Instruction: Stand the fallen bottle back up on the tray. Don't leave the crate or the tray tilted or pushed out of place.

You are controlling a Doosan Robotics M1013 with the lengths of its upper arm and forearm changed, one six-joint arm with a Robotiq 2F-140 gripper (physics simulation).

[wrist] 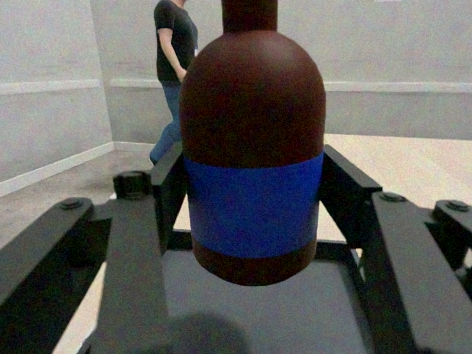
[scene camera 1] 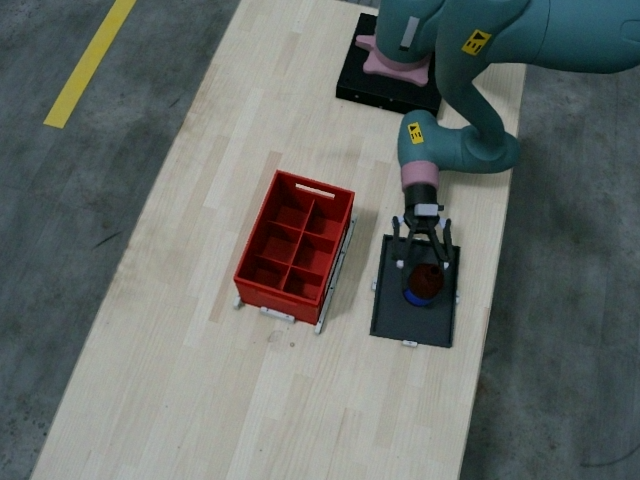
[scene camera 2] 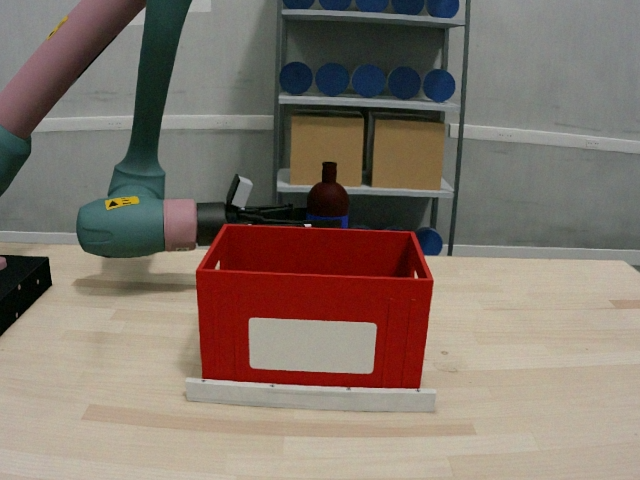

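The brown bottle [scene camera 1: 427,279] [scene camera 2: 328,200] [wrist: 252,100] with a blue label stands upright in the grip, neck up. Its base shows in the wrist view, with a shadow apart from it on the tray, so it appears to hang above the tray. My gripper [scene camera 1: 423,274] [scene camera 2: 326,223] [wrist: 251,165] is shut on the bottle at the label, reaching in horizontally, one finger on each side. The dark tray [scene camera 1: 392,322] [wrist: 295,315] lies flat on the table under the bottle. In scene camera 2 the crate hides the tray and the bottle's lower part.
The red crate [scene camera 1: 273,299] [scene camera 2: 222,320], with six compartments, stands upright beside the tray. Pale strips [scene camera 1: 277,314] [scene camera 2: 310,395] lie along its base, and small blocks [scene camera 1: 409,343] sit at the tray's edges. A shelf rack [scene camera 2: 277,155] and a person [wrist: 175,55] are in the background.
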